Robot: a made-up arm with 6 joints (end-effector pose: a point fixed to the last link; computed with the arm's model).
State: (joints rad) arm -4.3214 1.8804 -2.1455 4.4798 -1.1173 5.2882
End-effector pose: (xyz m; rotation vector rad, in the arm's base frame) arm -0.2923 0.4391 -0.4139 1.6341 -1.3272 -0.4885
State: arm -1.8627 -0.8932 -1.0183 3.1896 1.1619 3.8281
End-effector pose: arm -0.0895 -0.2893 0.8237 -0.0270 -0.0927 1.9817
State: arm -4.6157 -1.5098 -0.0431 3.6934 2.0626 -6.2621
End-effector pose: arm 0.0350 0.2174 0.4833 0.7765 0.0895 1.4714
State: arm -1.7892 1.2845 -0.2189 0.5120 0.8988 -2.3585
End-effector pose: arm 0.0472 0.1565 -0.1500 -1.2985 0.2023 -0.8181
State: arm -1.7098 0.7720 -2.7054 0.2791 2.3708 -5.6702
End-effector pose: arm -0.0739 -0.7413 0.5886 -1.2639 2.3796 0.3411
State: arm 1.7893 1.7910 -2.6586 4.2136 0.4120 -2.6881
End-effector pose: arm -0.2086 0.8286 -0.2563 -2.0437 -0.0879 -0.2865
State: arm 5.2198 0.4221 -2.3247 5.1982 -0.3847 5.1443
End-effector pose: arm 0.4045 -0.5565 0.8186 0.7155 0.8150 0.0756
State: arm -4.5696 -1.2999 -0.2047 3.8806 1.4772 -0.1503
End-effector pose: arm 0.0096 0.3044 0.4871 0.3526 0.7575 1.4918
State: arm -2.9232 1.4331 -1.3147 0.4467 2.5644 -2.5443
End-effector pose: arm -0.2888 -0.1095 -0.2985 -0.5735 0.3265 -2.6886
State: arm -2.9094 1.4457 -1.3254 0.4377 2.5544 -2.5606
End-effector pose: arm -0.2855 -0.1123 -0.3037 -0.5888 0.3185 -2.6799
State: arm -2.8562 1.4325 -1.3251 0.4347 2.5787 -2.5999
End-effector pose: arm -0.2864 -0.1288 -0.2972 -0.5872 0.2760 -2.6697
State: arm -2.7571 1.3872 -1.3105 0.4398 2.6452 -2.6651
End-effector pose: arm -0.2895 -0.1628 -0.2760 -0.5573 0.1974 -2.6572
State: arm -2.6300 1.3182 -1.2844 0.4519 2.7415 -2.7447
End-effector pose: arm -0.2885 -0.2095 -0.2434 -0.4967 0.1048 -2.6417
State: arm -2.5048 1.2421 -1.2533 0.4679 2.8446 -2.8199
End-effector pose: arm -0.2803 -0.2572 -0.2070 -0.4178 0.0251 -2.6245
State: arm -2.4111 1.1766 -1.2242 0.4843 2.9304 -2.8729
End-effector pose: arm -0.2693 -0.2933 -0.1756 -0.3440 -0.0261 -2.6106
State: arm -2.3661 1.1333 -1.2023 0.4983 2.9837 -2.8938
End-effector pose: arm -0.2634 -0.3114 -0.1553 -0.2951 -0.0489 -2.6054
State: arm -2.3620 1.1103 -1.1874 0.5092 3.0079 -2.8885
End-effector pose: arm -0.2646 -0.3148 -0.1450 -0.2718 -0.0532 -2.6087
